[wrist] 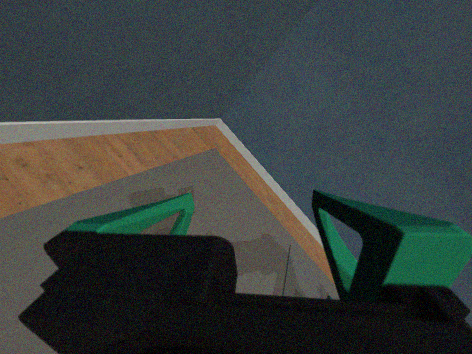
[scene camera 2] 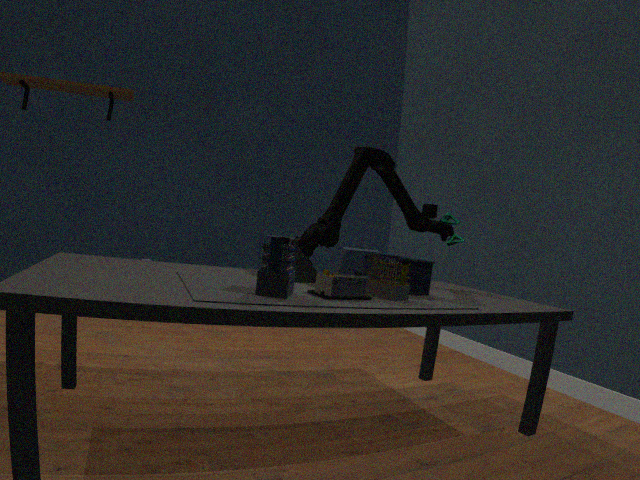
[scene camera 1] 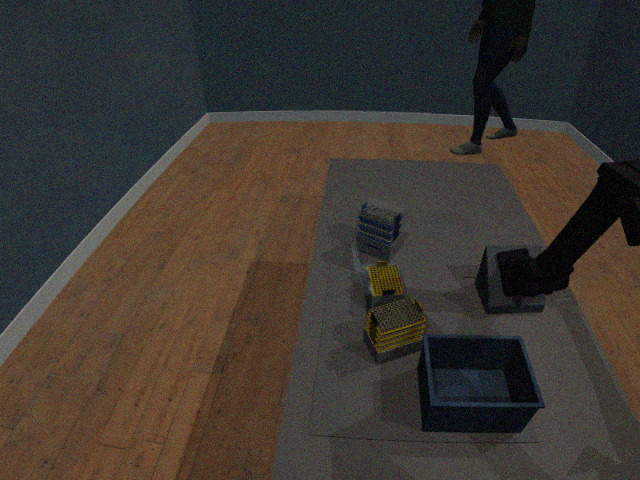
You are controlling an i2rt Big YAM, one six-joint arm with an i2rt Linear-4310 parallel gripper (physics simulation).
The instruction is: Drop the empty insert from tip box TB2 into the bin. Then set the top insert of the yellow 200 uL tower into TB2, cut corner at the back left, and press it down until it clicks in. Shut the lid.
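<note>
Tip box TB2 (scene camera 1: pixel 383 301) (scene camera 2: pixel 351 286) stands between the two towers, with a yellow grid insert (scene camera 1: pixel 385 280) in its top. A pale translucent strip along its left side in scene camera 1 looks like the open lid; its exact pose is unclear. The yellow tower (scene camera 1: pixel 397 330) (scene camera 2: pixel 387 276) stands nearer that camera, a stack of several yellow inserts on a grey base. The cut corner cannot be made out. The dark blue bin (scene camera 1: pixel 426 369) (scene camera 2: pixel 421 276) is beside the tower. My gripper (scene camera 2: pixel 452 229) (wrist: pixel 249 198) is open and empty, raised well above the table, beyond the bin end.
A blue tower (scene camera 1: pixel 378 229) (scene camera 2: pixel 276 281) stands on TB2's other side. The arm's base rests on a grey block (scene camera 1: pixel 491 289) across from the boxes. The table (scene camera 1: pixel 413 180) (scene camera 2: pixel 129 276) has a thin outline on its top. A person (scene camera 1: pixel 488 77) is beyond the table.
</note>
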